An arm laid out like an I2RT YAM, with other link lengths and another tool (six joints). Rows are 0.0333 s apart.
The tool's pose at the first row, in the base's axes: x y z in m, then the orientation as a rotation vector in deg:
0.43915, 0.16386, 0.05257, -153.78, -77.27, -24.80
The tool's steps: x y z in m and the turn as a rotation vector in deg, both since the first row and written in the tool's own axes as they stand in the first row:
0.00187, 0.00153, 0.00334, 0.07, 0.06, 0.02
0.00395, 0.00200, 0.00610, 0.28, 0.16, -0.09
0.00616, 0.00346, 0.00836, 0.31, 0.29, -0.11
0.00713, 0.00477, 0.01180, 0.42, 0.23, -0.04
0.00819, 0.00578, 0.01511, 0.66, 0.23, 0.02
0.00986, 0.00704, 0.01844, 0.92, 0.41, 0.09
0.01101, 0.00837, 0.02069, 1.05, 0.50, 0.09
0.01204, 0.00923, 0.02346, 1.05, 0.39, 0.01
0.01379, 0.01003, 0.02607, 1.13, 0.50, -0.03
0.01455, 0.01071, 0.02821, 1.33, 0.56, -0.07
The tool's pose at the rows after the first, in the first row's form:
0.44211, 0.16512, 0.04999, -153.70, -77.22, -24.82
0.44423, 0.16704, 0.04800, -153.41, -77.31, -24.79
0.44711, 0.16836, 0.04655, -153.30, -77.30, -24.94
0.44940, 0.16908, 0.04360, -153.29, -77.20, -24.77
0.45149, 0.17002, 0.04079, -153.13, -77.09, -24.57
0.45412, 0.17128, 0.03816, -152.86, -76.90, -24.59
0.45629, 0.17186, 0.03640, -152.70, -76.86, -24.60
0.45812, 0.17275, 0.03409, -152.72, -77.00, -24.47
0.46029, 0.17419, 0.03215, -152.57, -77.02, -24.55
0.46170, 0.17484, 0.03036, -152.35, -77.03, -24.48

